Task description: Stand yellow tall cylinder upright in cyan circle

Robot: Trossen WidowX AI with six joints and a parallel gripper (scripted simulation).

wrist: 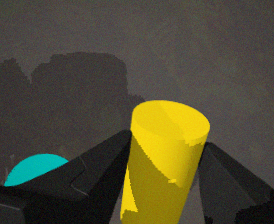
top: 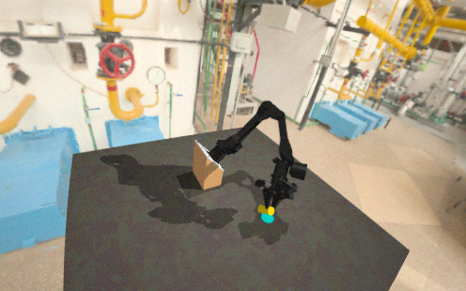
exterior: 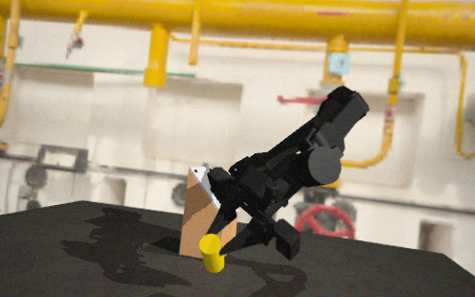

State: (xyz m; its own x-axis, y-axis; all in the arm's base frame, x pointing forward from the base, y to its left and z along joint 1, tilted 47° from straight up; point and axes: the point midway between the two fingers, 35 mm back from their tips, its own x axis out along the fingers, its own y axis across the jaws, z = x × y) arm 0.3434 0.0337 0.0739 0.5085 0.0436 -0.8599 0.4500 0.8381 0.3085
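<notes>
My gripper tip is 10 cm above the cyan circle, 5 cm to the right of it and 2 cm past it. Round my gripper tip: yellow cylinder 2 cm below, 1 cm behind.
</notes>
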